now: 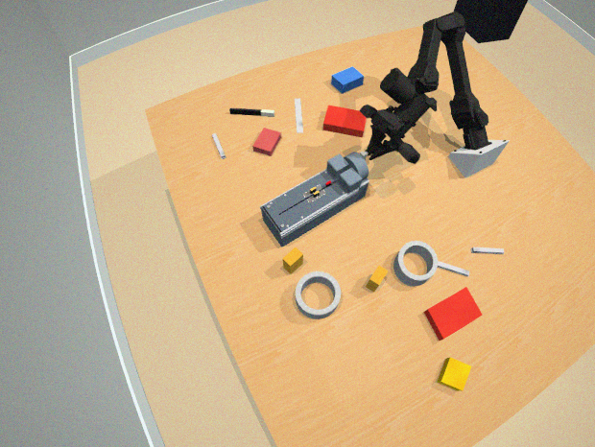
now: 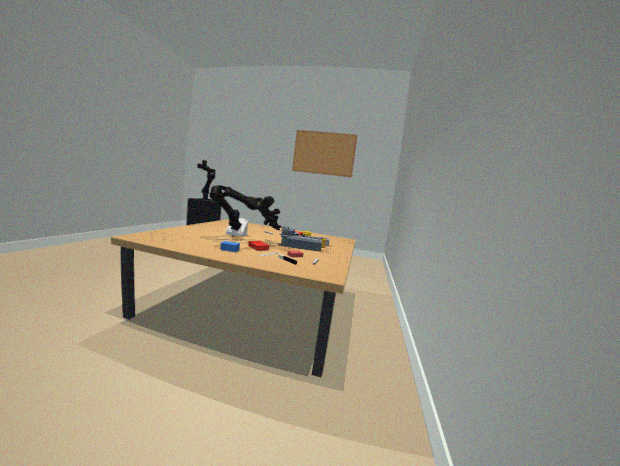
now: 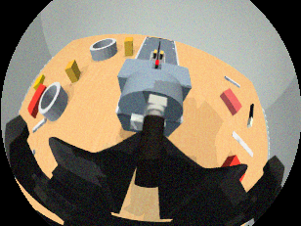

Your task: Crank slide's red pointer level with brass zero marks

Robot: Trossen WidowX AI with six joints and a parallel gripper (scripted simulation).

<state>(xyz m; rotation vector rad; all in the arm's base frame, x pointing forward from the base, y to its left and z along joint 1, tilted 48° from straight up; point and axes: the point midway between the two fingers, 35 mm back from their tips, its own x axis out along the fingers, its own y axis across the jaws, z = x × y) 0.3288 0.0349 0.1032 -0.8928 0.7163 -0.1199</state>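
My gripper tip is now 20 mm past the dark crank handle and 20 mm below it. From my gripper tip the other things lie so: red block (200 mm ahead, 210 mm to the right, 80 mm below); blue block (130 mm behind, 360 mm to the right, 80 mm below); red pointer (120 mm ahead, 30 mm to the left, 10 mm below).
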